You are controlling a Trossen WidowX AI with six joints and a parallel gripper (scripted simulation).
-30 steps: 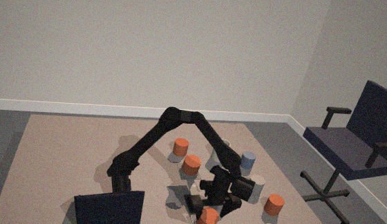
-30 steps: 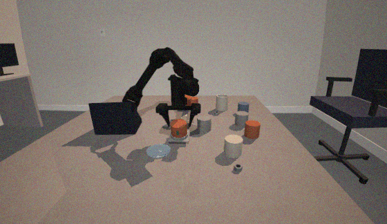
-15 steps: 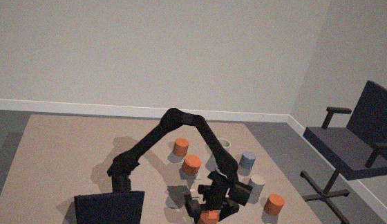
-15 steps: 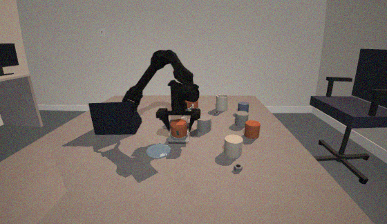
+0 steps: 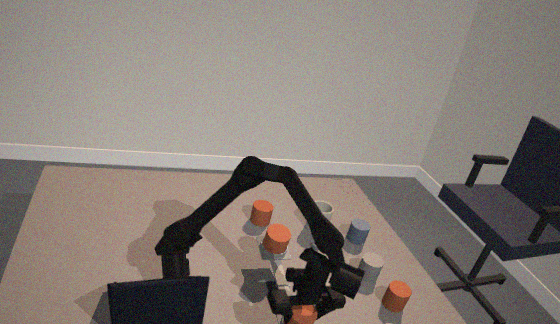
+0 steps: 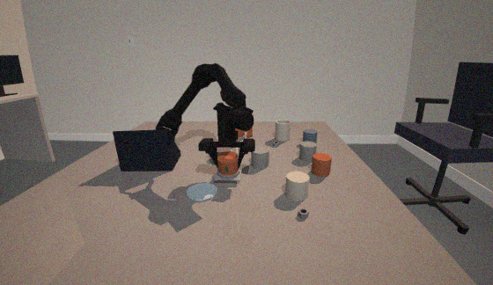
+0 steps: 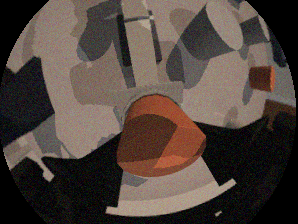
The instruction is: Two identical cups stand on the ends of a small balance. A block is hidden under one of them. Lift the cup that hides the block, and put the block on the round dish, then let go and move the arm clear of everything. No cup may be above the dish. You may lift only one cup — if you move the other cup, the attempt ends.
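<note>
Right now my gripper tip is 90 mm to the left of the round pale dish, 80 mm past it and 40 mm above it. Also, from my gripper tip: pale green block: 10 mm below; then balance beam: 140 mm to the left, 10 mm below; then balance: 140 mm to the left, 20 mm below, 10 mm ahead.
</note>
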